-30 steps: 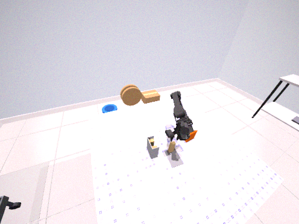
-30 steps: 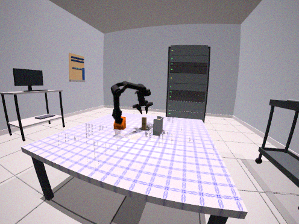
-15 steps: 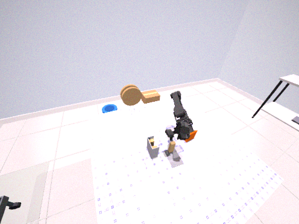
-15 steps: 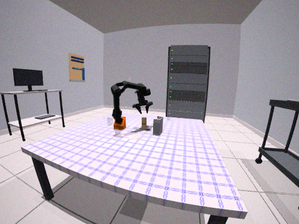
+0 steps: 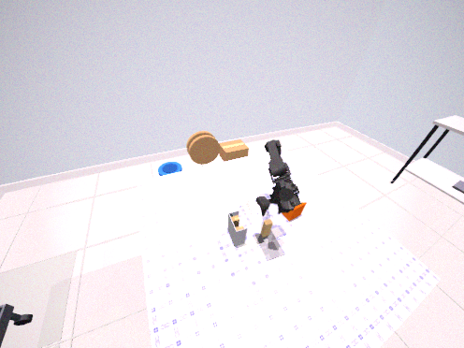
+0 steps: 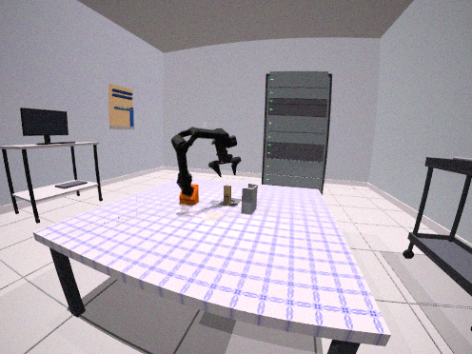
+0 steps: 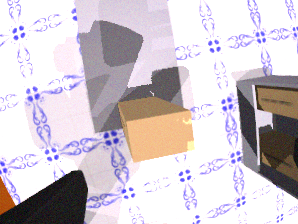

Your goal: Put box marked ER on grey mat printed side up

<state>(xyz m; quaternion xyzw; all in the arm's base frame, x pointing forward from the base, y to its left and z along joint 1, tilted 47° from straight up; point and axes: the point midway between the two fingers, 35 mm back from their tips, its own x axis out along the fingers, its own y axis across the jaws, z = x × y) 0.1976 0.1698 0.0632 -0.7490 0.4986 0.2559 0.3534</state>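
The tan box marked ER lies 1 cm to the right of my gripper tip and 11 cm below it. Round my gripper tip: grey mat (6 cm to the left, 17 cm below).
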